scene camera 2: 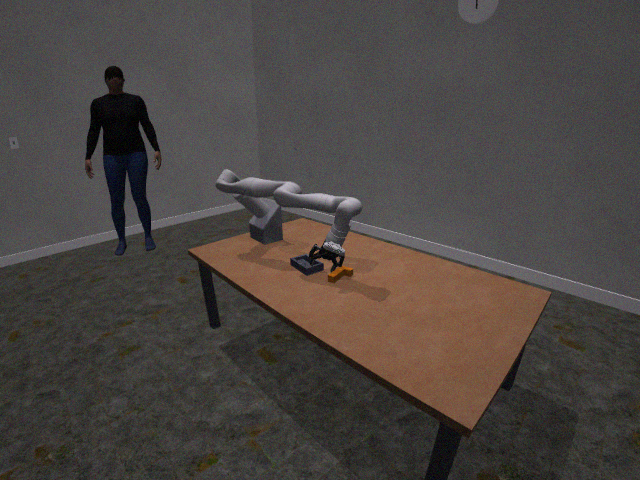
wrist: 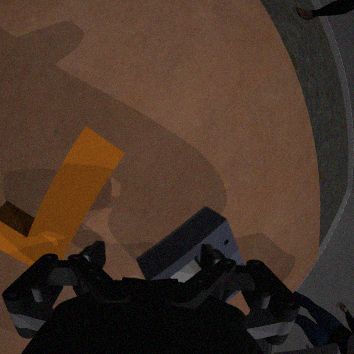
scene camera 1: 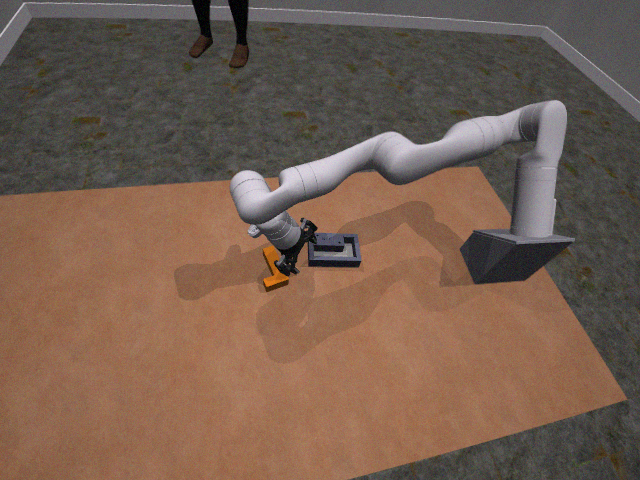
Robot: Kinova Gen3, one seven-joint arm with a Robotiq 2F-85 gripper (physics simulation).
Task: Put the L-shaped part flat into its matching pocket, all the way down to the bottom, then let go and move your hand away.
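Pixels of known places: gripper, fingertip midpoint: (scene camera 2: 321,268) (wrist: 152,253) (scene camera 1: 305,256); arm's base at its link origin: (scene camera 2: 263,211) (scene camera 1: 529,234).
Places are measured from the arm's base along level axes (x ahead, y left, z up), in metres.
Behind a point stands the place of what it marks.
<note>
The orange L-shaped part (scene camera 1: 276,283) {x 0.661, y -0.009, z -0.127 m} (scene camera 2: 339,274) {x 0.674, y -0.073, z -0.134 m} (wrist: 75,195) {x 0.657, y -0.082, z -0.125 m} lies flat on the table, outside the dark grey tray (scene camera 1: 333,262) {x 0.502, y -0.055, z -0.130 m} (scene camera 2: 303,267) {x 0.531, y -0.149, z -0.123 m} (wrist: 182,236) {x 0.560, y -0.114, z -0.139 m} that has the pocket. The pocket's pale floor shows in scene camera 1. My gripper (scene camera 1: 303,254) {x 0.574, y -0.084, z -0.134 m} (scene camera 2: 324,265) {x 0.574, y -0.084, z -0.134 m} (wrist: 152,253) {x 0.574, y -0.084, z -0.134 m} is open wide and empty, tilted, low between the part and the tray. One finger is close to the part's inner side. The other is over the tray's near end. Whether either finger touches is not clear. The wrist view cuts off the part's short leg.
The tray has a raised dark block (scene camera 1: 329,243) {x 0.503, y -0.109, z -0.119 m} along one inner side. The arm's grey pedestal (scene camera 1: 511,260) {x 0.068, y 0.055, z -0.030 m} (scene camera 2: 266,230) {x 0.100, y -0.050, z -0.077 m} stands at one end of the brown table (scene camera 1: 206,387) {x 0.837, y 0.205, z -0.155 m} (scene camera 2: 413,310) {x 1.032, y -0.066, z -0.156 m}, beyond the tray. A person (scene camera 2: 123,124) stands on the floor away from the table.
</note>
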